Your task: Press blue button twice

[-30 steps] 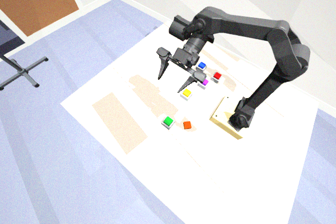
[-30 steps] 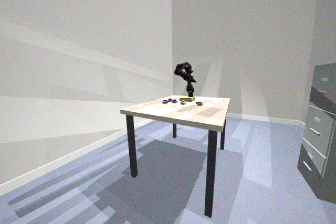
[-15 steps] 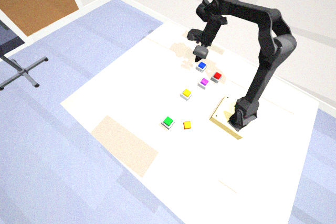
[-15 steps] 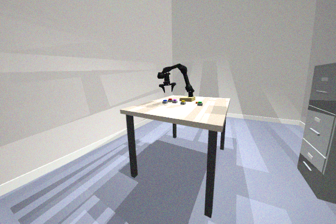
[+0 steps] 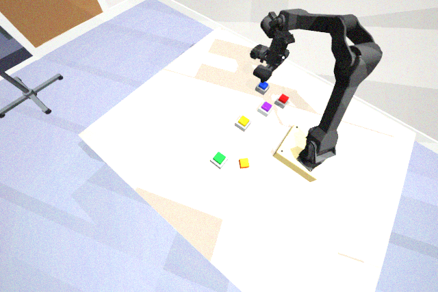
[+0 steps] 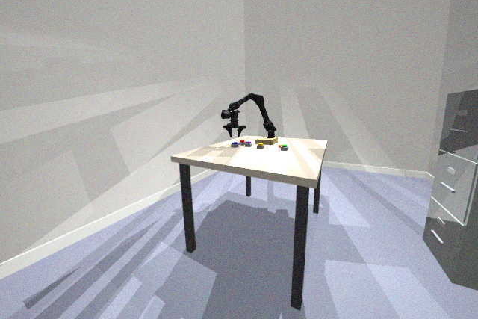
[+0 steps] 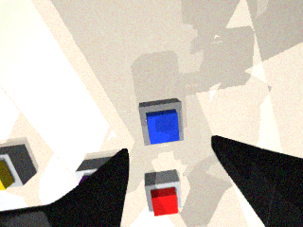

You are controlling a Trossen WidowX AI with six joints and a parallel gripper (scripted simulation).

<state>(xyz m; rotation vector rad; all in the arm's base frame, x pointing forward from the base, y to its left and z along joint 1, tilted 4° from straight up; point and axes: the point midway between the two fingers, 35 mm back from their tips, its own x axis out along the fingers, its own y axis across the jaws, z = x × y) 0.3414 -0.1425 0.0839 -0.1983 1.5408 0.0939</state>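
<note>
The blue button lies 50 mm below my gripper tip. Also, from my gripper tip: red button 110 mm behind, 50 mm below, 10 mm to the right; then yellow button 200 mm to the left, 70 mm behind, 50 mm below; then magenta button 90 mm behind, 80 mm to the left, 50 mm below.
</note>
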